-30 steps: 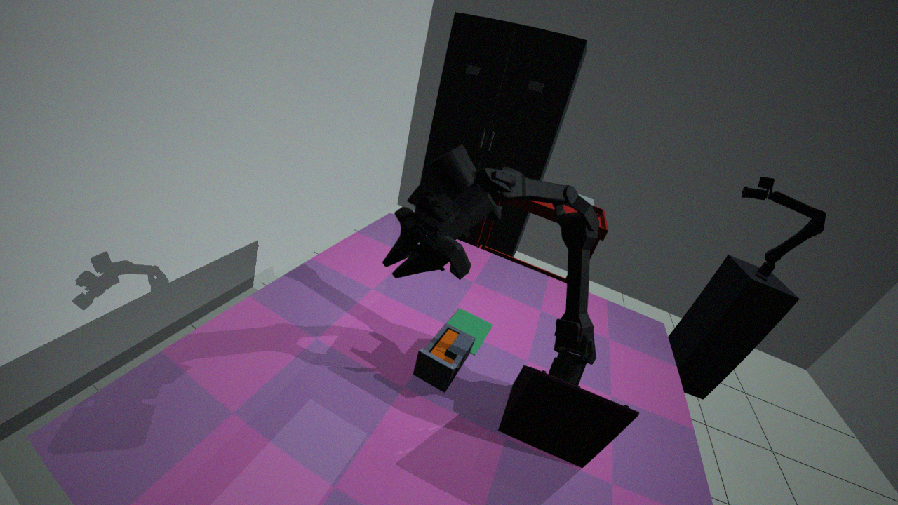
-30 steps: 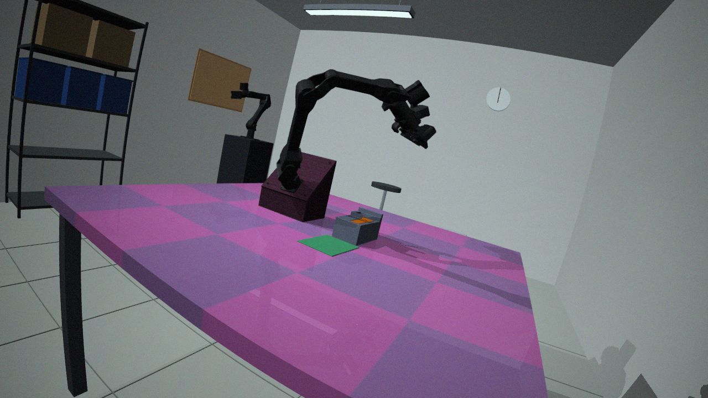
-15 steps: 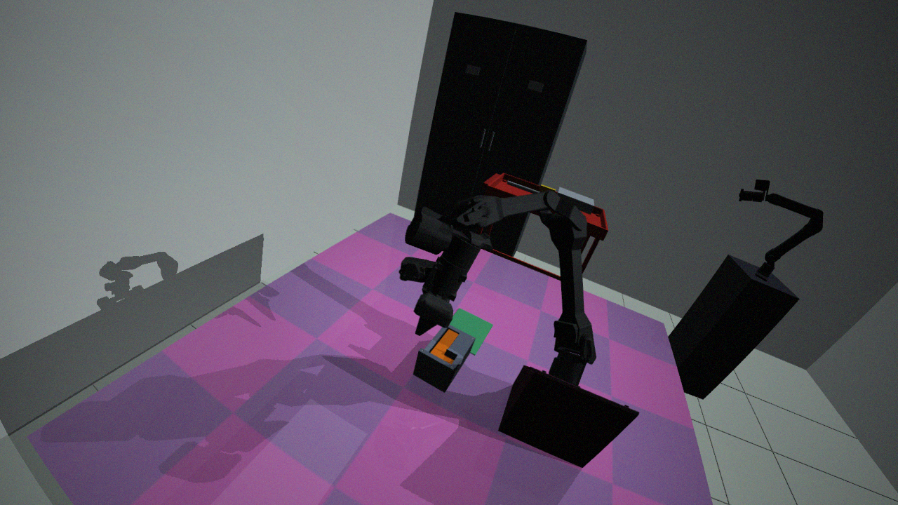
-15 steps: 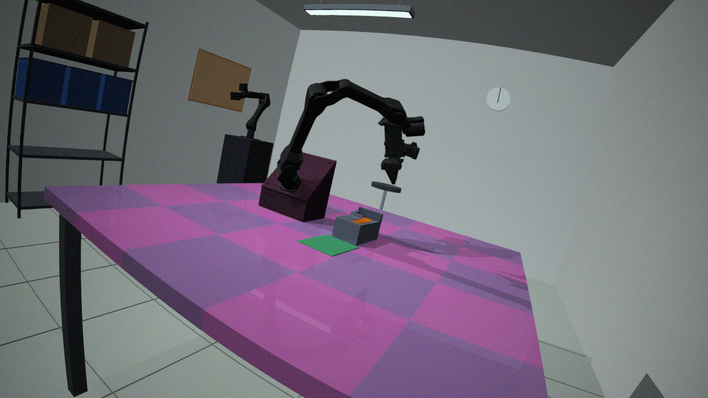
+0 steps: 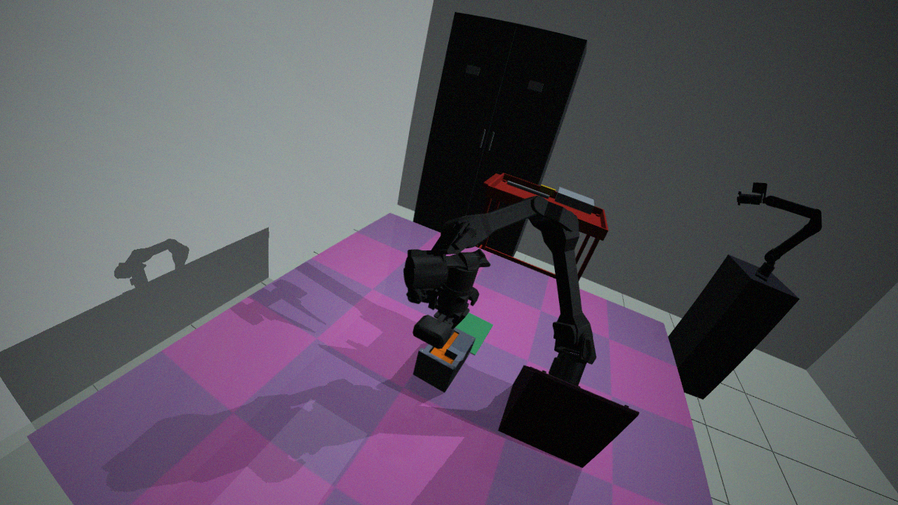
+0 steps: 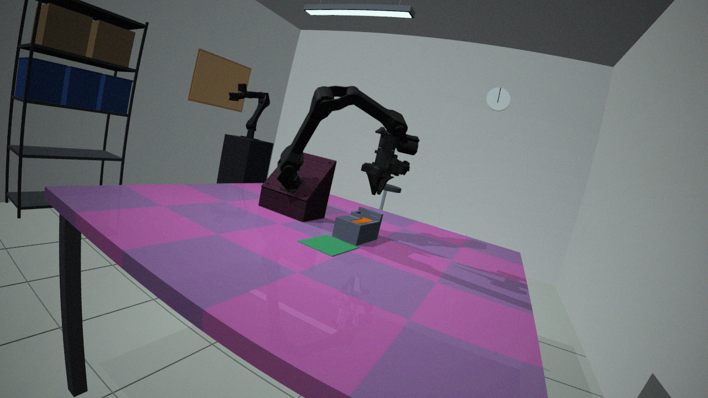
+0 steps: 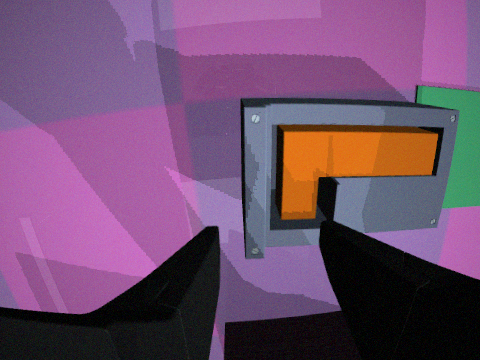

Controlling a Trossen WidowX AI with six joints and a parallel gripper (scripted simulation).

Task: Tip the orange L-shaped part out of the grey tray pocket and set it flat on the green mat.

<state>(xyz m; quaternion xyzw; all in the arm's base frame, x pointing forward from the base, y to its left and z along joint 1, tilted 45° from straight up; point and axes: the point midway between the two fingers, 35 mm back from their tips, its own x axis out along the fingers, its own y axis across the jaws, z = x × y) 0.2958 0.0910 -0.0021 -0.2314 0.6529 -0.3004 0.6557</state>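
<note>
Now: the orange L-shaped part 1 cm behind my gripper tip, 6 cm to the right of it and 10 cm below it. From my gripper tip the other things lie so: green mat (3 cm behind, 22 cm to the right, 16 cm below).
</note>
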